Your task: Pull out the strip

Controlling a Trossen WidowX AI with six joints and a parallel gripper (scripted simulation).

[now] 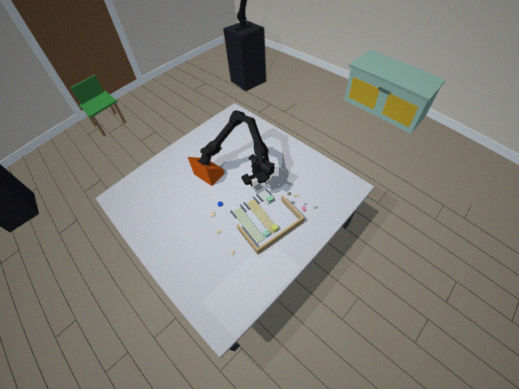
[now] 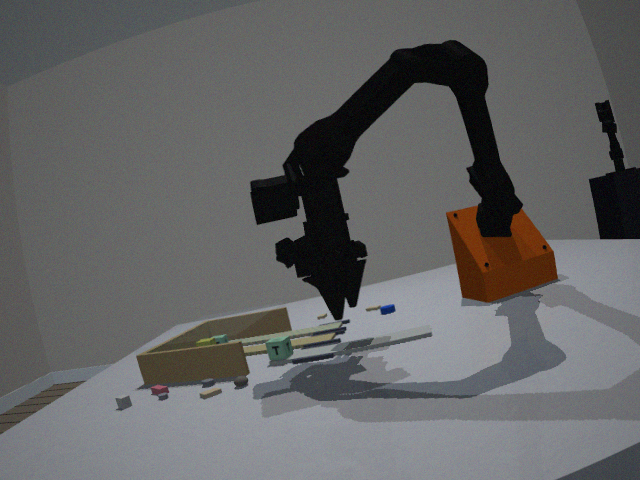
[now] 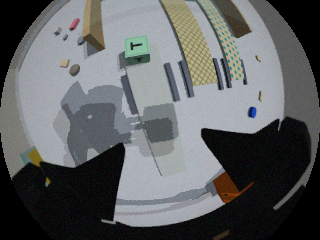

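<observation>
My gripper tip is 5 cm above the pale strip. The rest, counted from my gripper tip: blue piece: 6 cm behind, 25 cm to the right, 5 cm below.
</observation>
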